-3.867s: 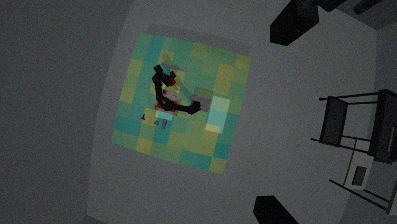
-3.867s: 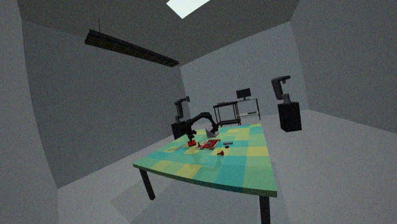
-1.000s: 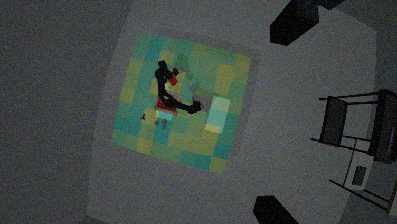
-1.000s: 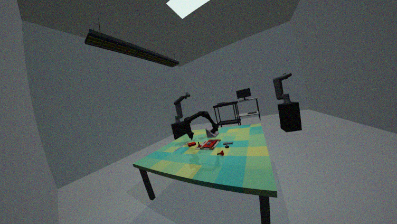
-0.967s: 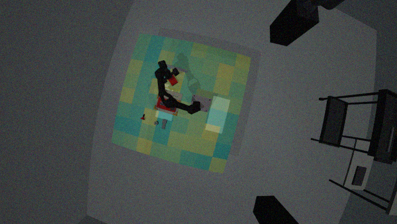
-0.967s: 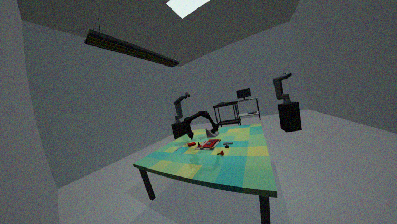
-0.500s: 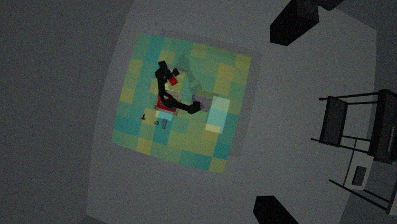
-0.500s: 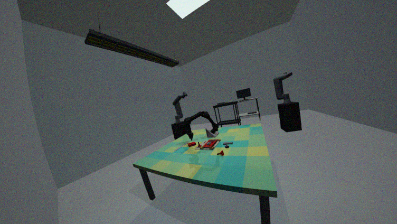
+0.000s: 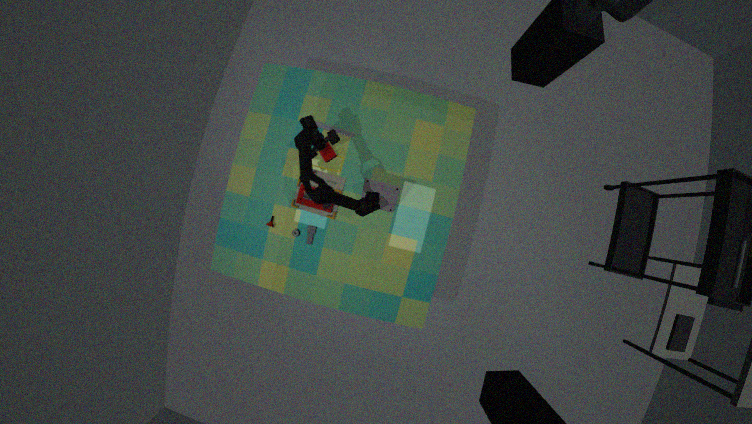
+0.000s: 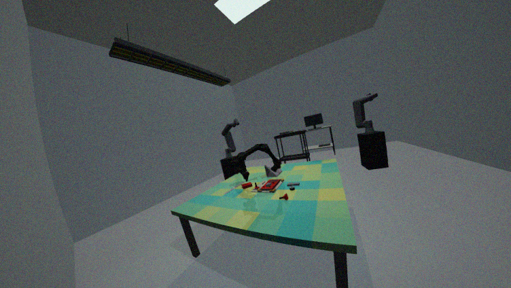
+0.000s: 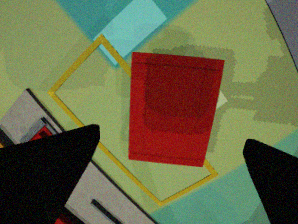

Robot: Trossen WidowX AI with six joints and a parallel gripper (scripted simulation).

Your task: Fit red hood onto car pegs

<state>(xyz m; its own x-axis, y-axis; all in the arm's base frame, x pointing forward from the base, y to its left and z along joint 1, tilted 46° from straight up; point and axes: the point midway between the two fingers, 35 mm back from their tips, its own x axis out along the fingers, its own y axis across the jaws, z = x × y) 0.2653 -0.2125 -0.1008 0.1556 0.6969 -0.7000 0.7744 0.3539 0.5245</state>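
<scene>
My gripper tip is 5 cm above the red hood. Also, from my gripper tip: grey jig 23 cm to the left, 5 cm below, 3 cm ahead.
</scene>
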